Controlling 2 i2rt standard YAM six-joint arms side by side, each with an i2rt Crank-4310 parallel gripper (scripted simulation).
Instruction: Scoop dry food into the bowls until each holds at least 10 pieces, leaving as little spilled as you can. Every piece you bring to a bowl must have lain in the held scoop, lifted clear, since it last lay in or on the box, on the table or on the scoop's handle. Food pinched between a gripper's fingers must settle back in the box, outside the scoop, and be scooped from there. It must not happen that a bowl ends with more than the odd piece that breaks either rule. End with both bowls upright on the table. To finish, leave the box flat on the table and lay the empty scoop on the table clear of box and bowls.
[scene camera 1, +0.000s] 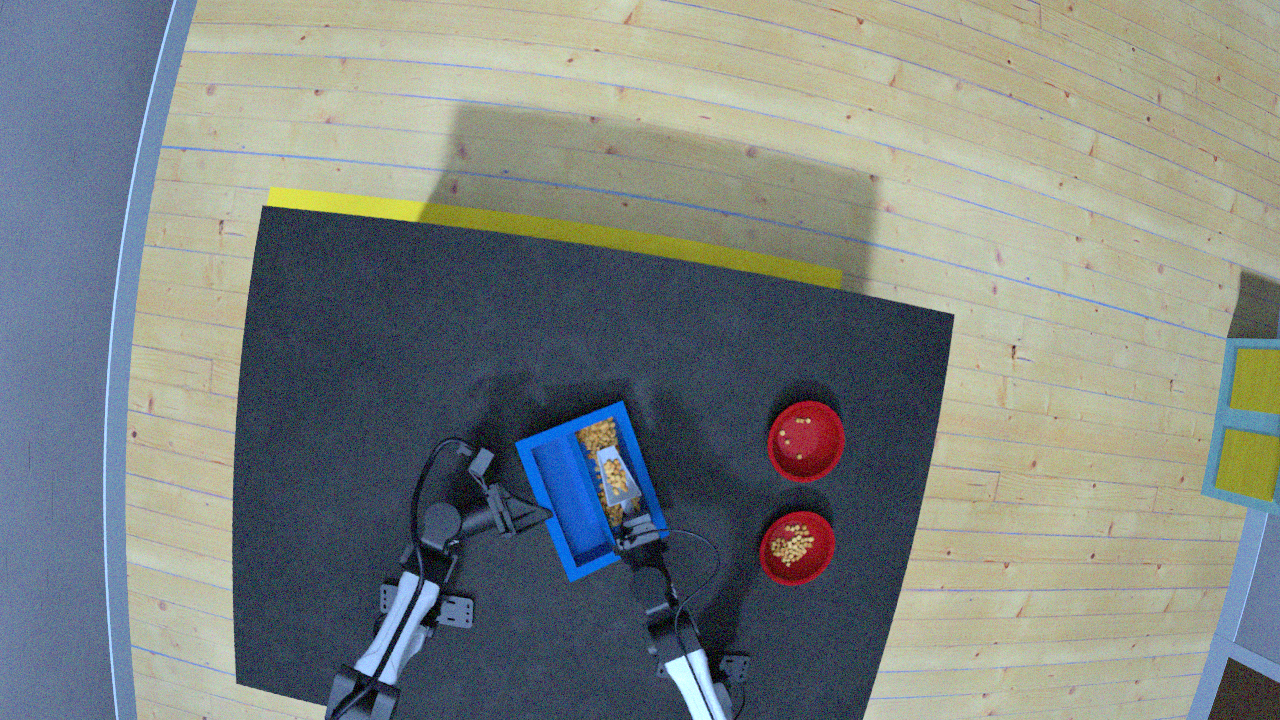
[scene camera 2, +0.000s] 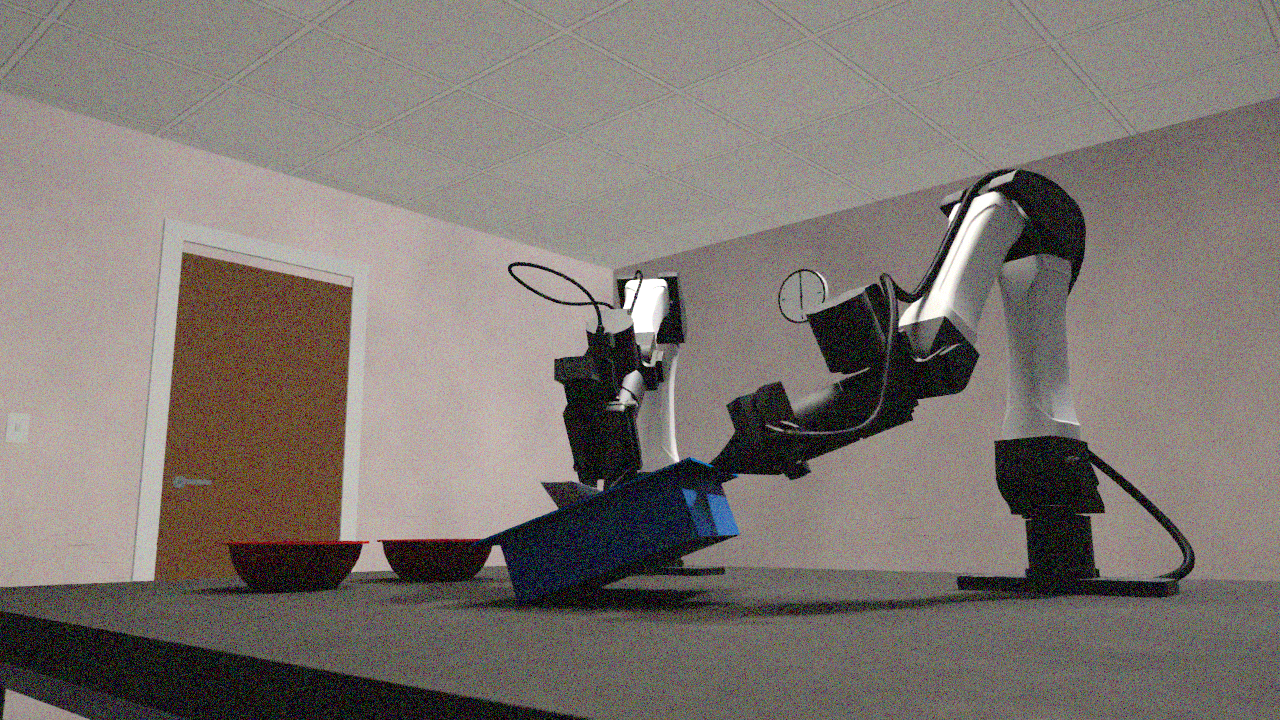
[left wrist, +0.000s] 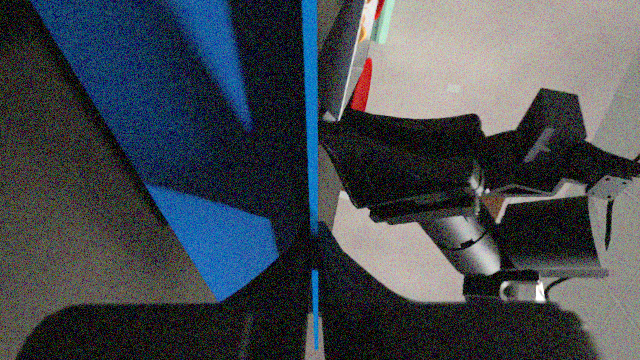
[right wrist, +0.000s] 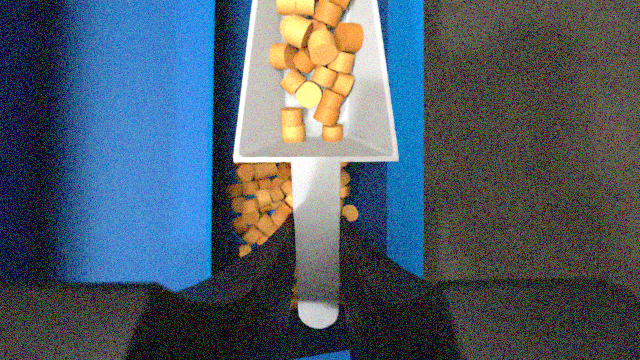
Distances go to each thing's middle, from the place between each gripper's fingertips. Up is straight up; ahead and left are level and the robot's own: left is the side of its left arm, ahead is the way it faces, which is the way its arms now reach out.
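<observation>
My right gripper is 1 cm above the blue box (scene camera 2: 669, 513), 2 cm short of it and 8 cm to the right of it. There's also a grey scoop (right wrist: 369, 135), and that one's 1 cm above my right hand, 4 cm ahead of it and 3 cm to the left of it.
As for my left hand (scene camera 2: 702, 475), the blue box is 50 mm below it, 50 mm ahead of it and 70 mm to the right of it. The grey scoop is 30 mm below that left hand, 70 mm ahead of it and 120 mm to the right of it.
</observation>
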